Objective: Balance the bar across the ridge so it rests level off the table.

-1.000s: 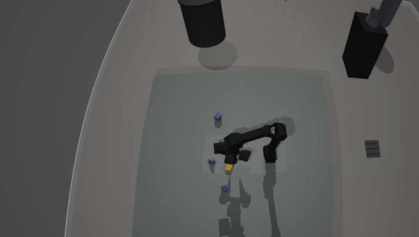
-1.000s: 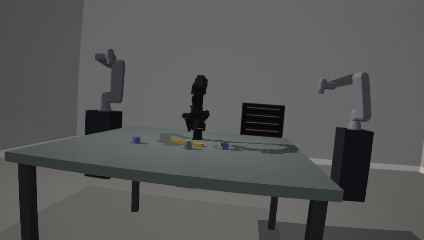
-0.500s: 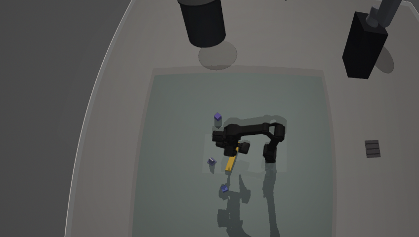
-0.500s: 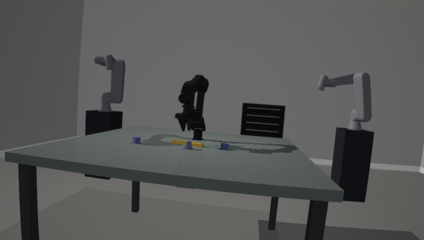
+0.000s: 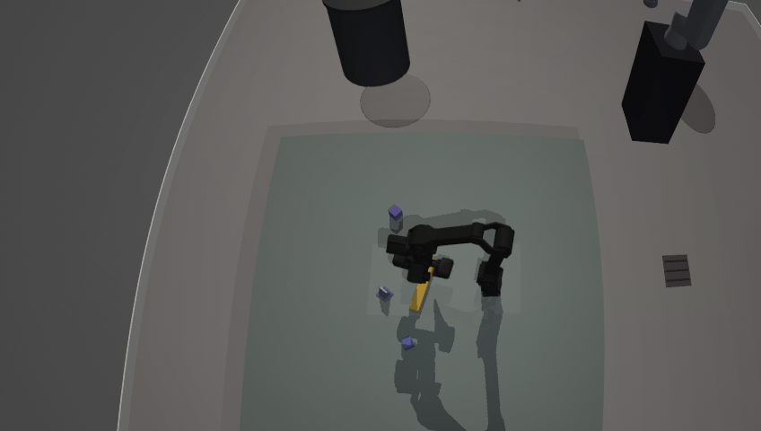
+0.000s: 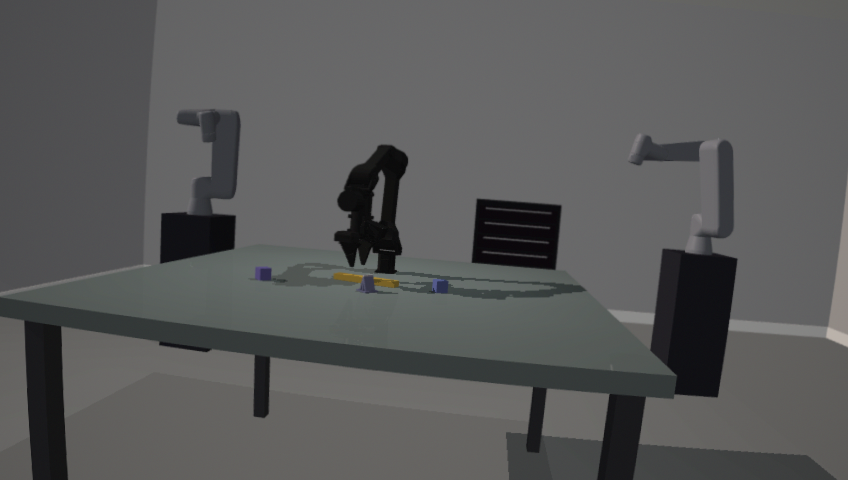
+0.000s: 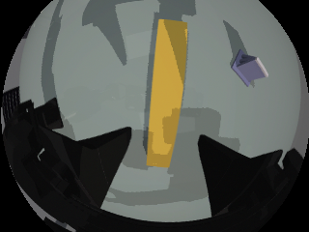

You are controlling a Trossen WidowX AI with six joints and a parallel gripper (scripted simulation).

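The yellow bar lies 3 cm to the left of my gripper tip and 4 cm below it. Also, from my gripper tip: purple cube 11 cm ahead, 24 cm to the right, 3 cm below.
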